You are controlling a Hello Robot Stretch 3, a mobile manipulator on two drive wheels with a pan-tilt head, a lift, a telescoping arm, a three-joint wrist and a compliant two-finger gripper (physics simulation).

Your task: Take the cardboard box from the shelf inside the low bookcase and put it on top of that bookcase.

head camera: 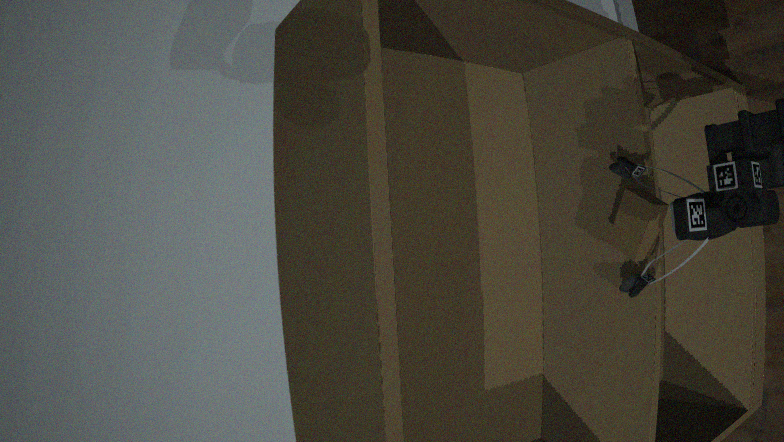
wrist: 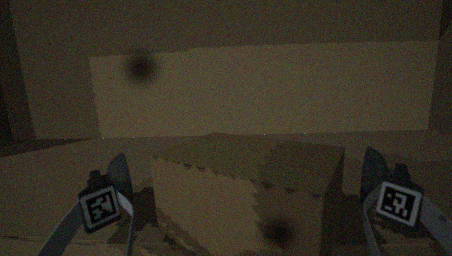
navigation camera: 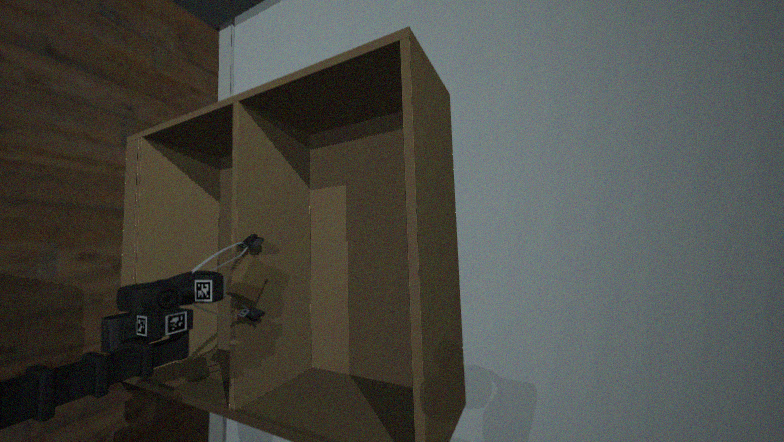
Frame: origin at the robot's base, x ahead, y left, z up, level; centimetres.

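Where they show: gripper, fingertip midpoint: (head camera: 618, 228) (navigation camera: 262, 275).
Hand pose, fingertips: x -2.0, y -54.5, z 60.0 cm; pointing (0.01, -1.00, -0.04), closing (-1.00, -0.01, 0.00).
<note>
Each offset is from my fingertips to the centre of the thing. "spot": to the spot under its first point. Level surfaces: height alone.
The cardboard box {dx -0.2, dy +4.5, dz +0.5 cm} (head camera: 641, 222) (navigation camera: 250, 274) (wrist: 215, 200) sits on the middle shelf {dz -2.0 cm} (head camera: 595, 312) (navigation camera: 271, 192) of the low bookcase (head camera: 329, 219) (navigation camera: 436, 219), near the shelf's front edge. It is turned at an angle, with one corner towards the wrist camera. My gripper (head camera: 625, 225) (navigation camera: 252, 278) (wrist: 242, 170) is open. Its fingertips are over the shelf, one on each side of the box, with a visible gap on both sides in the wrist view. The lower part of the box is cut off in the wrist view.
The bookcase's side walls, back panel {spot: dx -3.5, dy -20.6, dz +5.2 cm} (wrist: 260, 90) and lower compartment (navigation camera: 178, 219) surround the shelf. The top board lies on the wall-facing side of the tilted head view. A pale wall (head camera: 137, 219) (navigation camera: 603, 219) and wooden floor {dz -60.0 cm} (navigation camera: 54, 164) also show.
</note>
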